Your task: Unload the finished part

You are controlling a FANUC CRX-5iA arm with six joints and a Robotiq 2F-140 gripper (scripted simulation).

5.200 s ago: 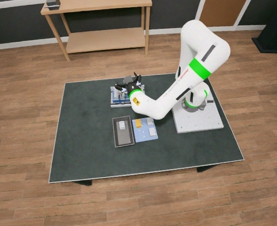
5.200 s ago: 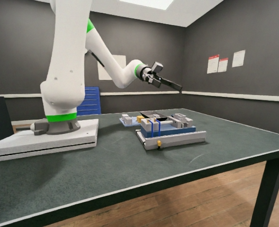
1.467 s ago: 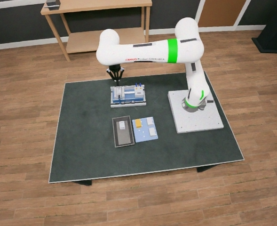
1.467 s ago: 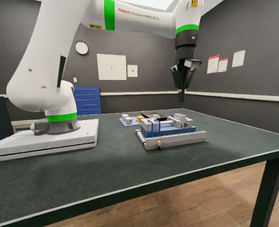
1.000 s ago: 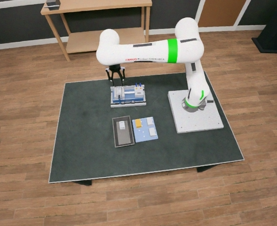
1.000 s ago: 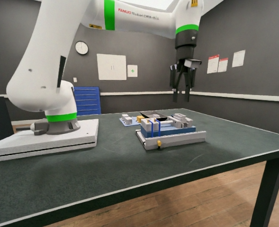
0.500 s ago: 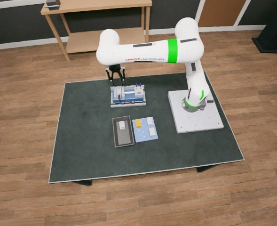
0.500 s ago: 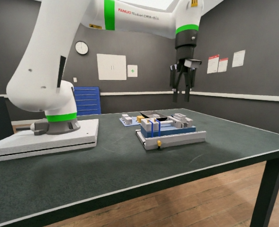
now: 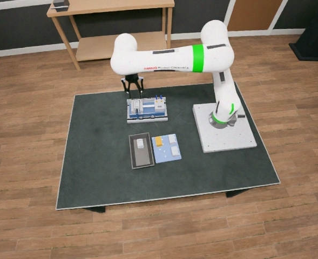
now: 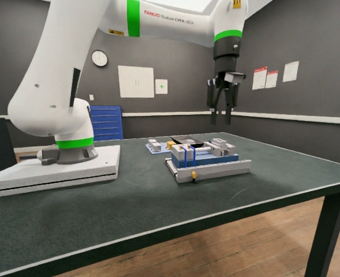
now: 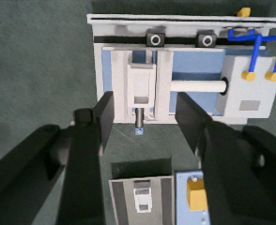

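Right now my hand is 110 mm above the pocketed part. Round my hand: light blue plate 300 mm to the left, 210 mm below, 200 mm behind; then yellow block 260 mm to the left, 190 mm below, 150 mm behind.
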